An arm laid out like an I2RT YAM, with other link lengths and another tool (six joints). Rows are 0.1 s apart.
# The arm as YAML. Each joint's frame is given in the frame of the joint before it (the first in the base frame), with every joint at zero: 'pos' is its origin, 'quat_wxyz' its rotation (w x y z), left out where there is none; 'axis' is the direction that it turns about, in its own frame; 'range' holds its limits. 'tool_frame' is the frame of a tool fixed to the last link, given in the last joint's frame.
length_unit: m
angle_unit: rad
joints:
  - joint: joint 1
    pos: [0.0, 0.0, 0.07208]
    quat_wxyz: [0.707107, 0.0, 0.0, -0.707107]
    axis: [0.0, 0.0, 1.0]
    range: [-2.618, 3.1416]
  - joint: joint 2
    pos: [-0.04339, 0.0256, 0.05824]
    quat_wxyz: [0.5, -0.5, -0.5, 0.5]
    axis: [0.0, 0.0, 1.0]
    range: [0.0, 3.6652]
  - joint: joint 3
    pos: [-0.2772, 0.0, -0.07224]
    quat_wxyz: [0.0, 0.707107, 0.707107, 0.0]
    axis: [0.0, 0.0, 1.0]
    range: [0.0, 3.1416]
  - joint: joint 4
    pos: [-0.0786, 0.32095, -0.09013]
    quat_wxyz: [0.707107, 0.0, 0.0, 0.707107]
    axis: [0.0, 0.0, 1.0]
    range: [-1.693, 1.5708]
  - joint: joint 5
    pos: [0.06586, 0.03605, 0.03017]
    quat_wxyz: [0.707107, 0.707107, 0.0, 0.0]
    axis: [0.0, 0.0, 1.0]
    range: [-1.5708, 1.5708]
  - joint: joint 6
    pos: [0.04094, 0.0, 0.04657]
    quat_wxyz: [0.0, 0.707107, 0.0, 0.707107]
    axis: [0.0, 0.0, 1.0]
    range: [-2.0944, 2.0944]
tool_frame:
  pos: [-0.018, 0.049, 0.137]
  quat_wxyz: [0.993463, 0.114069, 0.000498, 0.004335]
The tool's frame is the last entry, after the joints.
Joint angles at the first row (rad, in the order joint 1, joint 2, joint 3, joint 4, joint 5, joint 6):
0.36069, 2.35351, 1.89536, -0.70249, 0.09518, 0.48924
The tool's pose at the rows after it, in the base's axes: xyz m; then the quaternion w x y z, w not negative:
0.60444, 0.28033, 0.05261, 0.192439, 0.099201, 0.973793, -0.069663
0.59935, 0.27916, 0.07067, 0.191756, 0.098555, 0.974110, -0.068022
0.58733, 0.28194, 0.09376, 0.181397, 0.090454, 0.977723, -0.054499
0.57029, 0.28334, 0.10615, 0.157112, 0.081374, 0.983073, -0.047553
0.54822, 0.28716, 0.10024, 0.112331, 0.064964, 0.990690, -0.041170
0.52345, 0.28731, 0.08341, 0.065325, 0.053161, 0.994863, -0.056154
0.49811, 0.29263, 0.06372, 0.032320, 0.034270, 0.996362, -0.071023
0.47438, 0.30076, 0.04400, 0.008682, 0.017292, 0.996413, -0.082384
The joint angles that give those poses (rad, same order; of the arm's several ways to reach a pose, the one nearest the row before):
0.36069, 2.33177, 1.89840, -0.73109, 0.09442, 0.48925
0.36069, 2.29666, 1.89840, -0.76619, 0.09060, 0.48886
0.36069, 2.25012, 1.89839, -0.82188, 0.05398, 0.48238
0.36184, 2.21770, 1.89840, -0.89475, 0.01812, 0.47781
0.36412, 2.21617, 1.89762, -0.97522, -0.03529, 0.46483
0.37557, 2.22381, 1.88124, -1.05114, -0.04711, 0.46216
0.39960, 2.22533, 1.83735, -1.08128, -0.04826, 0.45415
0.42973, 2.22532, 1.78433, -1.08320, -0.04826, 0.45453

